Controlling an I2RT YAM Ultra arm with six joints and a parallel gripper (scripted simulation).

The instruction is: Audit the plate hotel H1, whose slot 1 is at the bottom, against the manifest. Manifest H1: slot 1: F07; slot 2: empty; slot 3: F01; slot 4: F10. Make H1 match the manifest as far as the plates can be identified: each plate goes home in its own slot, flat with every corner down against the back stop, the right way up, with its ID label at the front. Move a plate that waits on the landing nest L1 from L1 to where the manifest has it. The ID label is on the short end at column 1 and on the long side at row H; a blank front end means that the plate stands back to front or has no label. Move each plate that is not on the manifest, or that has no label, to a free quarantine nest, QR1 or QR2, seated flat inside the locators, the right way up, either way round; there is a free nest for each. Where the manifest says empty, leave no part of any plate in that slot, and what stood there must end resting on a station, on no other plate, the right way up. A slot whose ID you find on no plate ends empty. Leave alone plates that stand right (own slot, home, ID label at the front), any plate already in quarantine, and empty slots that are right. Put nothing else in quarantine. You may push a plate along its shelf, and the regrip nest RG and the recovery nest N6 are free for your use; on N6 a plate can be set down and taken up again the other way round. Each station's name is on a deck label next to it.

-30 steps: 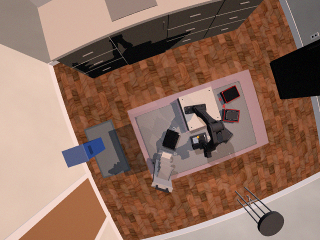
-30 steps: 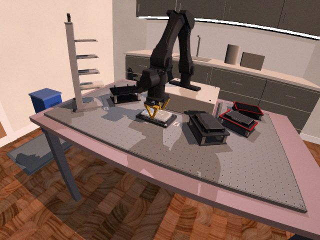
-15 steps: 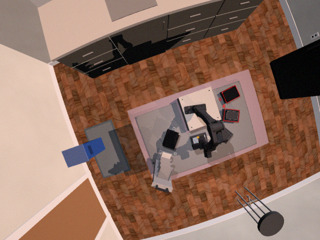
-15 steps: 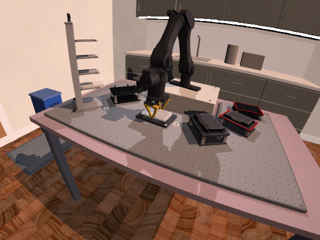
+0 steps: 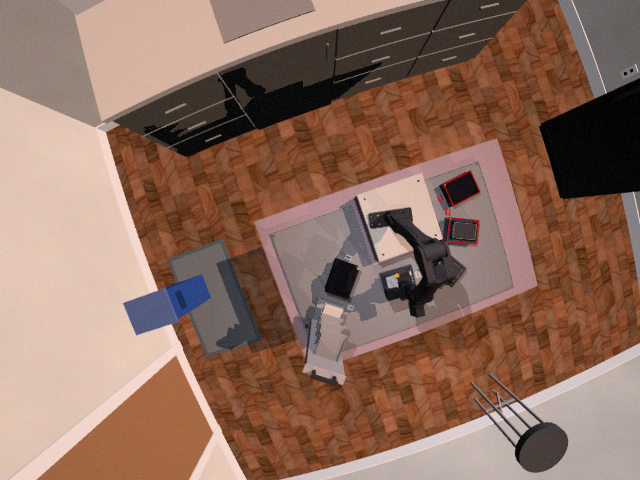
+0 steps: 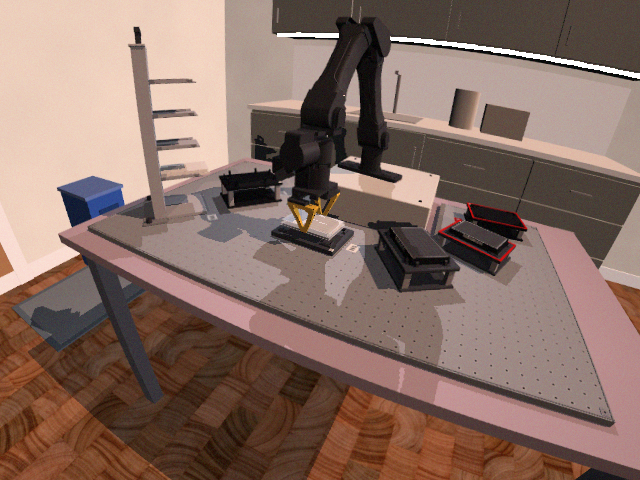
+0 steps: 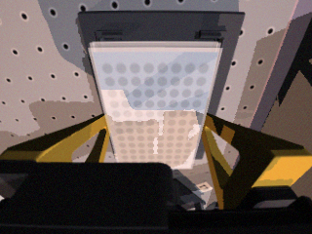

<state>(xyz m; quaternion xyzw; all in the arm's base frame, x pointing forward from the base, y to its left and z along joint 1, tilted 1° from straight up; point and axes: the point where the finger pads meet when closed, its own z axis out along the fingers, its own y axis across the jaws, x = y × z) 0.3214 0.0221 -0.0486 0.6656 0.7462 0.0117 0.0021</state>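
Right now the N6 label is 20 mm behind my hand, 100 mm to the left of it and 40 mm below it. The rest, counted from my hand: L1 deck label 110 mm behind, 170 mm to the left, 40 mm below; then H1 deck label 100 mm ahead, 260 mm to the right, 40 mm below; then dark plate 200 mm behind, 350 mm to the left, 10 mm above.
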